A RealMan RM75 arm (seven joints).
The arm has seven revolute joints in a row. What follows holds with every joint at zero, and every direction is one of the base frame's. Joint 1 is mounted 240.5 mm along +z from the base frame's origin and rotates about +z. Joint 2 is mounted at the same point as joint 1 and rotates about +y. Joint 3 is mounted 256 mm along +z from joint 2 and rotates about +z. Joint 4 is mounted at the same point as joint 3 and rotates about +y. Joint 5 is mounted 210 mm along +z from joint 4 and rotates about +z. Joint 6 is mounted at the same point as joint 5 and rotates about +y. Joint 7 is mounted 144 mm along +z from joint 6 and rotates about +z. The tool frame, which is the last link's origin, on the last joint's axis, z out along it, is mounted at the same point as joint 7; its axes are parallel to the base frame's.
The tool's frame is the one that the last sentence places.
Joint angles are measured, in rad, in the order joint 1, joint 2, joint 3, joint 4, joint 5, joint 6, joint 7. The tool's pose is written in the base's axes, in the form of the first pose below.
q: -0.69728, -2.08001, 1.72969, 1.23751, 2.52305, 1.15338, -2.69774
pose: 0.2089 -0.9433 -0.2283 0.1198 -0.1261 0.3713 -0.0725
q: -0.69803, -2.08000, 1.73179, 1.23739, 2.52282, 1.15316, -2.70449
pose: 0.2089 -0.9428 -0.2305 0.1195 -0.1258 0.3711 -0.0729
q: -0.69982, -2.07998, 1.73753, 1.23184, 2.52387, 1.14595, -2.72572
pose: 0.2108 -0.9406 -0.2386 0.1182 -0.1261 0.3713 -0.0742
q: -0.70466, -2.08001, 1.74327, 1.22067, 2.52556, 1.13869, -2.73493
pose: 0.2118 -0.9394 -0.2414 0.1198 -0.1269 0.3719 -0.0759
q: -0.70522, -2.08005, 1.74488, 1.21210, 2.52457, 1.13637, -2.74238
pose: 0.2113 -0.9379 -0.2469 0.1210 -0.1288 0.3718 -0.0769
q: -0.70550, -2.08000, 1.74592, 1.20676, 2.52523, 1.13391, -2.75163
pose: 0.2120 -0.9363 -0.2522 0.1214 -0.1300 0.3719 -0.0774
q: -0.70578, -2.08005, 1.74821, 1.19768, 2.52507, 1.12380, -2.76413
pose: 0.2141 -0.9342 -0.2590 0.1198 -0.1315 0.3726 -0.0784
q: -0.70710, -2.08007, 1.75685, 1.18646, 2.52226, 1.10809, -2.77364
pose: 0.2154 -0.9331 -0.2625 0.1180 -0.1325 0.3729 -0.0808
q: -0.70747, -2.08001, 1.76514, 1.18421, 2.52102, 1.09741, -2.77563
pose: 0.2163 -0.9337 -0.2603 0.1164 -0.1320 0.3728 -0.0823
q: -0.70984, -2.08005, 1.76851, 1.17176, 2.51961, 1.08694, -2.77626
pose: 0.2171 -0.9332 -0.2616 0.1168 -0.1336 0.3735 -0.0838
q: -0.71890, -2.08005, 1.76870, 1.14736, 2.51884, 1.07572, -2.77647
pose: 0.2183 -0.9318 -0.2644 0.1195 -0.1362 0.3755 -0.0854
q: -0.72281, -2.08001, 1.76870, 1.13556, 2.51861, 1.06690, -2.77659
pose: 0.2199 -0.9310 -0.2655 0.1196 -0.1373 0.3767 -0.0861
